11 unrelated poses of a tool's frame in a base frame.
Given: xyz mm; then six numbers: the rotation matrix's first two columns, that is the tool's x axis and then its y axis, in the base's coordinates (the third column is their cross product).
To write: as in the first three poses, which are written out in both.
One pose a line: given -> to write
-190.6 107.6 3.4 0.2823 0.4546 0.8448 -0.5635 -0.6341 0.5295 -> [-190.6 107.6 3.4], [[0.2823 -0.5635 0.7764], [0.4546 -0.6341 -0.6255], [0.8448 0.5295 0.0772]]
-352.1 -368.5 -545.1 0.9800 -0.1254 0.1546 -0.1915 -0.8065 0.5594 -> [-352.1 -368.5 -545.1], [[0.9800 -0.1915 0.0545], [-0.1254 -0.8065 -0.5778], [0.1546 0.5594 -0.8144]]
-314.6 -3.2 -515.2 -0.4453 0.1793 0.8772 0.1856 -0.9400 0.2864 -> [-314.6 -3.2 -515.2], [[-0.4453 0.1856 0.8759], [0.1793 -0.9400 0.2903], [0.8772 0.2864 0.3853]]
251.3 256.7 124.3 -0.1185 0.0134 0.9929 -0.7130 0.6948 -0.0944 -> [251.3 256.7 124.3], [[-0.1185 -0.7130 -0.6911], [0.0134 0.6948 -0.7191], [0.9929 -0.0944 -0.0728]]
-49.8 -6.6 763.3 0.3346 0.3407 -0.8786 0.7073 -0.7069 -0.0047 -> [-49.8 -6.6 763.3], [[0.3346 0.7073 -0.6227], [0.3407 -0.7069 -0.6199], [-0.8786 -0.0047 -0.4775]]
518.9 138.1 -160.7 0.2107 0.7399 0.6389 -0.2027 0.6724 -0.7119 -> [518.9 138.1 -160.7], [[0.2107 -0.2027 -0.9563], [0.7399 0.6724 0.0205], [0.6389 -0.7119 0.2917]]
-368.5 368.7 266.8 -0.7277 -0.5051 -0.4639 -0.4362 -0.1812 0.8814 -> [-368.5 368.7 266.8], [[-0.7277 -0.4362 -0.5293], [-0.5051 -0.1812 0.8437], [-0.4639 0.8814 -0.0885]]
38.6 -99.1 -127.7 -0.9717 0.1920 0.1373 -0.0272 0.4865 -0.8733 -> [38.6 -99.1 -127.7], [[-0.9717 -0.0272 -0.2345], [0.1920 0.4865 -0.8523], [0.1373 -0.8733 -0.4675]]
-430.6 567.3 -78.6 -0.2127 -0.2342 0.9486 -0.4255 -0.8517 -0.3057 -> [-430.6 567.3 -78.6], [[-0.2127 -0.4255 0.8795], [-0.2342 -0.8517 -0.4687], [0.9486 -0.3057 0.0815]]
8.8 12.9 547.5 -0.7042 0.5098 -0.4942 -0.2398 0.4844 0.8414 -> [8.8 12.9 547.5], [[-0.7042 -0.2398 0.6683], [0.5098 0.4844 0.7110], [-0.4942 0.8414 -0.2189]]
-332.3 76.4 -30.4 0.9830 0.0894 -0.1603 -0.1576 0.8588 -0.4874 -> [-332.3 76.4 -30.4], [[0.9830 -0.1576 0.0941], [0.0894 0.8588 0.5044], [-0.1603 -0.4874 0.8583]]
